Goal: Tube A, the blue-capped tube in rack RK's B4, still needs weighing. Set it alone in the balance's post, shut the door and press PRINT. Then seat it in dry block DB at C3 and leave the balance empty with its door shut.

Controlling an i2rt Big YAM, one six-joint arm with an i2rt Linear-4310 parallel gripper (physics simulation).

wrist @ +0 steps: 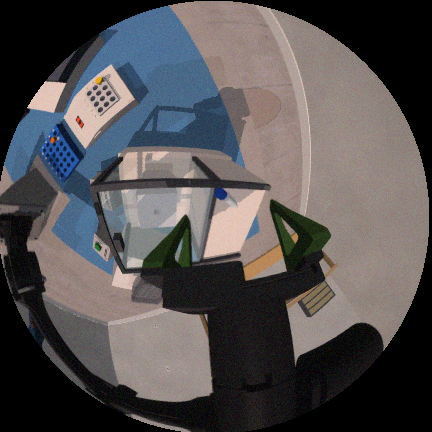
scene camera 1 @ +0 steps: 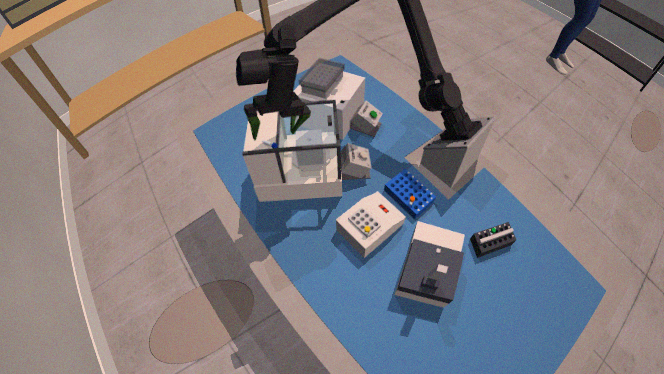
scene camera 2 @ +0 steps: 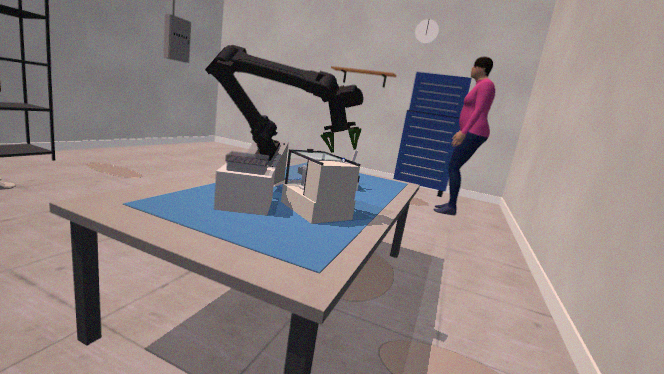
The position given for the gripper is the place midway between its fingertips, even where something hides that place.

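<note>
Open and holding nothing, the gripper (scene camera 1: 273,135) shares scene camera 1 with a balance (scene camera 1: 307,164) and a lidded unit (scene camera 1: 325,80). Scene camera 2 shows the lidded unit (scene camera 2: 244,184) too, as well as the gripper (scene camera 2: 343,151) and the balance (scene camera 2: 319,187). In the wrist view there is a flat grey device (wrist: 57,103), together with the gripper (wrist: 228,210), the balance (wrist: 138,199) and the lidded unit (wrist: 142,291).
</note>
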